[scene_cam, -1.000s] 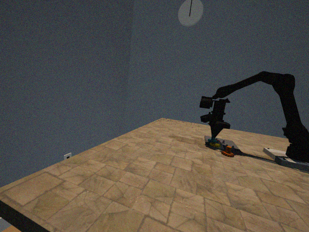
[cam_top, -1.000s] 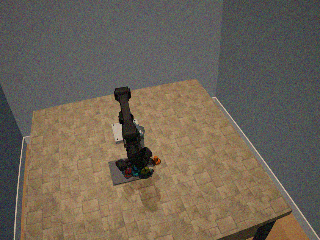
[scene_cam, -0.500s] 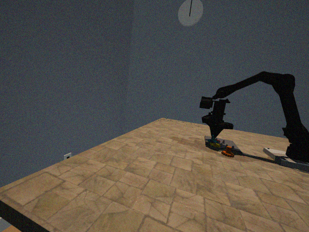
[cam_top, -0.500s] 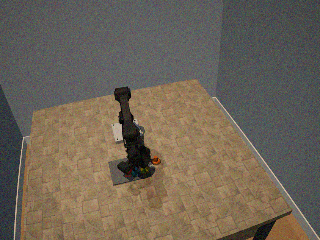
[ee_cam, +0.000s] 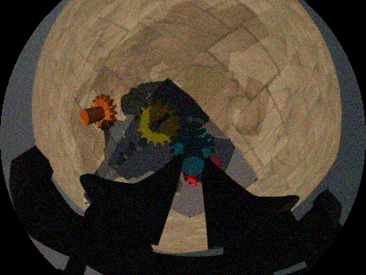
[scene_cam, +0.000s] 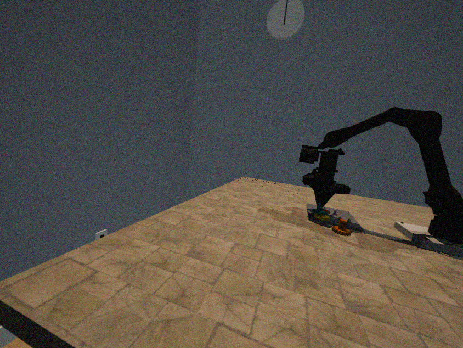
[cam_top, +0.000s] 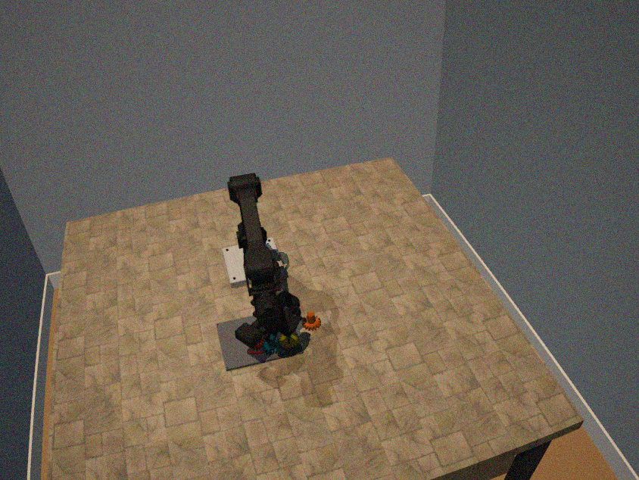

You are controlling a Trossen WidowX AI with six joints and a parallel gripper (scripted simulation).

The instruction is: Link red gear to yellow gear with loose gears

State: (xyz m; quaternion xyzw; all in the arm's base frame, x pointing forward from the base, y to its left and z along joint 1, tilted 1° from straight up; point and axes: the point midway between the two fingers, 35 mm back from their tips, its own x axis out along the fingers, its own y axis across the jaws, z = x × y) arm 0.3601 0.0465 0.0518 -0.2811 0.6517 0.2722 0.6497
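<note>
Now: the teal gear 10 mm below my gripper tip. Also, from my gripper tip: yellow gear 20 mm behind, 50 mm to the left, 20 mm below; then red gear 20 mm behind, 40 mm to the right, 20 mm below; then orange gear 80 mm behind, 110 mm to the left, 20 mm below.
</note>
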